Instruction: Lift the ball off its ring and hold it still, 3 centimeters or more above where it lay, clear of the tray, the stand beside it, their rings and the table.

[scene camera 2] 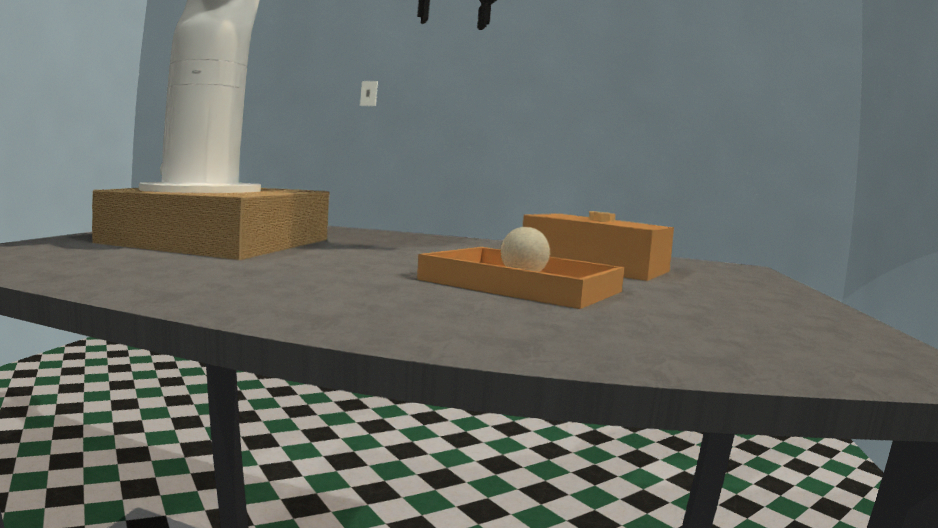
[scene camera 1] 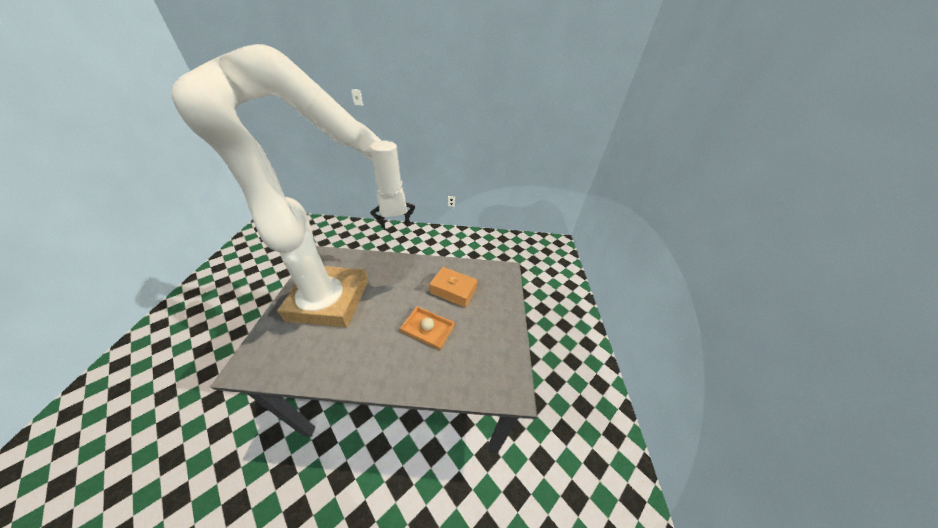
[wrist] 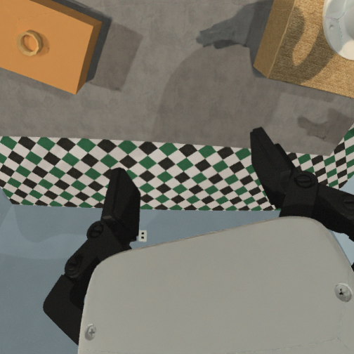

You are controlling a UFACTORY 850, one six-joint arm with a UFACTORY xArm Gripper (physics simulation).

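Observation:
A cream ball (scene camera 1: 427, 324) (scene camera 2: 525, 249) sits inside the shallow orange tray (scene camera 1: 444, 341) (scene camera 2: 498, 278); its ring is hidden beneath it. The orange stand (scene camera 1: 448, 292) (scene camera 2: 659, 253) (wrist: 50, 55) is a taller box beside the tray. A small tan ring (scene camera 1: 453, 280) (scene camera 2: 601, 215) (wrist: 20, 44) lies on top of the stand, with no ball on it. My gripper (scene camera 1: 395, 224) (scene camera 2: 453, 23) (wrist: 188, 163) is open and empty, high above the table and away from the ball. The ball and tray do not show in the wrist view.
The grey table (scene camera 1: 367, 367) (scene camera 2: 328, 308) (wrist: 200, 105) bears the tray and stand. The arm's wooden base block (scene camera 1: 315, 317) (scene camera 2: 164, 223) (wrist: 280, 55) stands on it, to the left of the tray and stand in both scene views. Blue-grey walls (scene camera 1: 492, 98) rise behind.

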